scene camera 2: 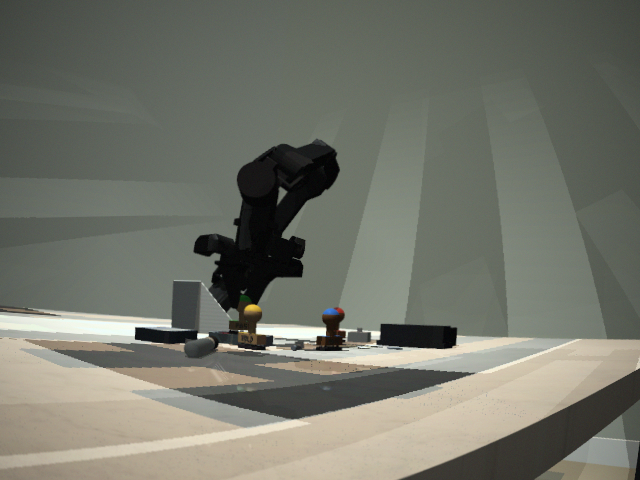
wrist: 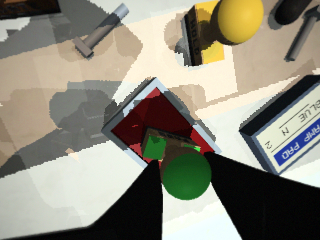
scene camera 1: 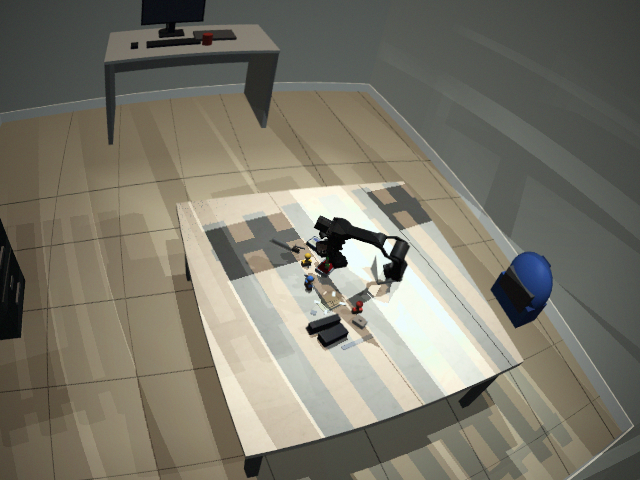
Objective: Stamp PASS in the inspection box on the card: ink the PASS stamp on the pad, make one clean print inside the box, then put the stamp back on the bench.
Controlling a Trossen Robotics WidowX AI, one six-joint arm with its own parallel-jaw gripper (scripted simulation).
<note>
I see my gripper, a green-knobbed stamp, a yellow-knobbed stamp, a blue-knobbed stamp and a stamp-pad box.
My gripper also shows in the wrist view.
</note>
